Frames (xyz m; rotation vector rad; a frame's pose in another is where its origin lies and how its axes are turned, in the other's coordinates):
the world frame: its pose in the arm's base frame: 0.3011 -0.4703 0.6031 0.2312 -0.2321 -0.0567
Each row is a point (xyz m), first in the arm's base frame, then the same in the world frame.
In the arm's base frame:
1: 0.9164 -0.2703 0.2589
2: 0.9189 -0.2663 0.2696
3: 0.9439 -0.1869 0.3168
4: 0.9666 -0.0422 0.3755
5: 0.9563 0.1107 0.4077
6: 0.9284 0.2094 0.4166
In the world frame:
1: 0.5053 0.1319 -0.5142
2: 0.5097 0.1384 -0.5055
3: 0.5379 0.2273 -0.4842
4: 0.5611 0.3823 -0.4658
5: 0.5456 0.5381 -0.4666
6: 0.5124 0.6353 -0.4734

